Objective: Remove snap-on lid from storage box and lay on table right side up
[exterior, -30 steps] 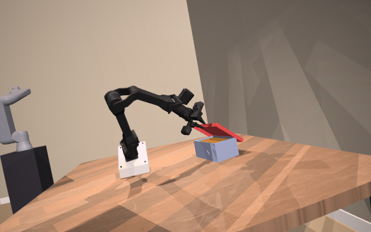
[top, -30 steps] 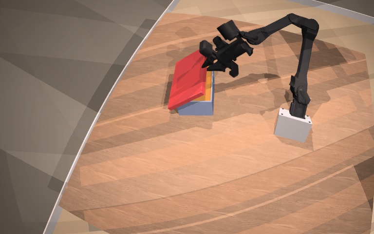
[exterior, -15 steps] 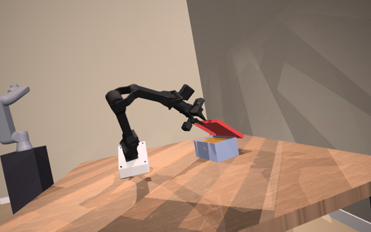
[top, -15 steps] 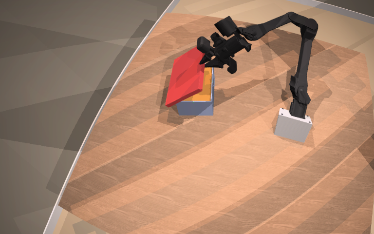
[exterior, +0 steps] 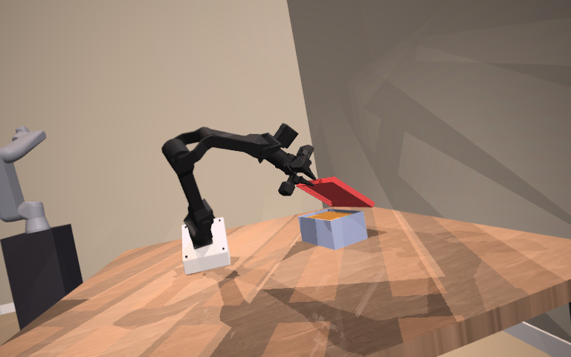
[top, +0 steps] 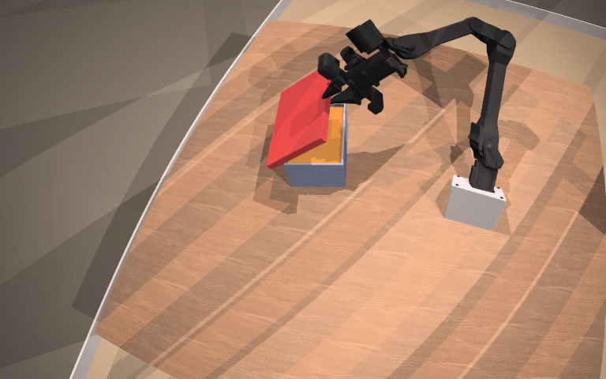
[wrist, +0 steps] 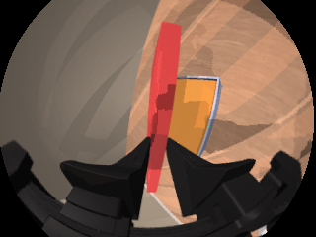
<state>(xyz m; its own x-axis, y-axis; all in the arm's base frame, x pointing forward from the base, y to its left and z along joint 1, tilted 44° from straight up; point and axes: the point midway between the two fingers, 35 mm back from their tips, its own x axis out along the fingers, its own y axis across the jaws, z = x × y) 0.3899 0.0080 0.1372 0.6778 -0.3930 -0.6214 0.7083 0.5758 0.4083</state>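
Right now my gripper tip is 70 mm short of the red lid, 10 mm to the right of it and 50 mm above it. From my gripper tip the other things lie so: blue-grey storage box (40 mm ahead, 10 mm to the left, 170 mm below).
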